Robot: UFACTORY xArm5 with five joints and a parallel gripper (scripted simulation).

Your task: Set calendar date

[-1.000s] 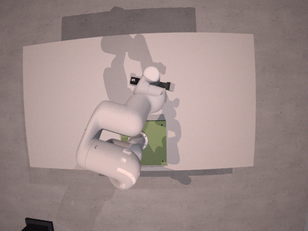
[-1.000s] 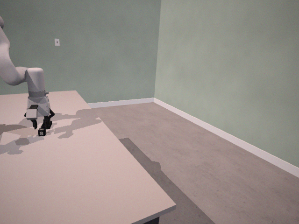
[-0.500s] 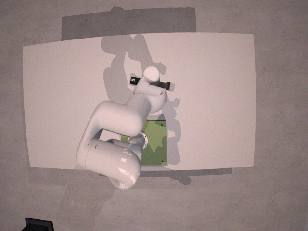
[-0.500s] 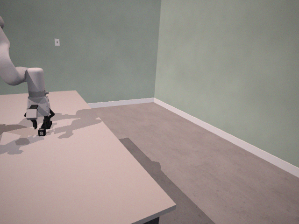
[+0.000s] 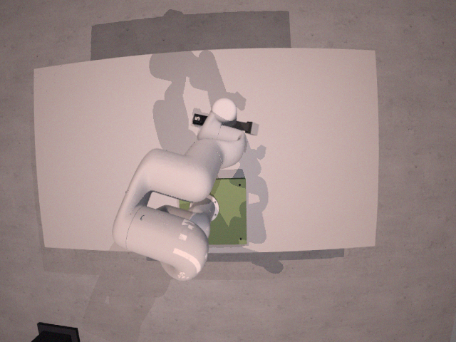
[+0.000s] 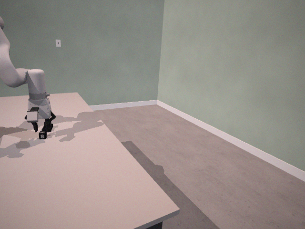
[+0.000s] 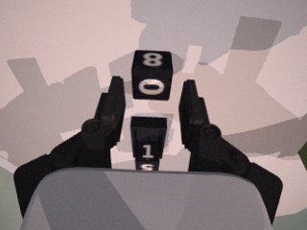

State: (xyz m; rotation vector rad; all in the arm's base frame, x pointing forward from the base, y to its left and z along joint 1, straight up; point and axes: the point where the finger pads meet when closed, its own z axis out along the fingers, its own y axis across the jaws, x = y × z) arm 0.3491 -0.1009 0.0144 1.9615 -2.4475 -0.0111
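Right now my hand is 4 cm above the black cube. Round my hand: black calendar tray (11 cm to the left, 5 cm below, 3 cm ahead).
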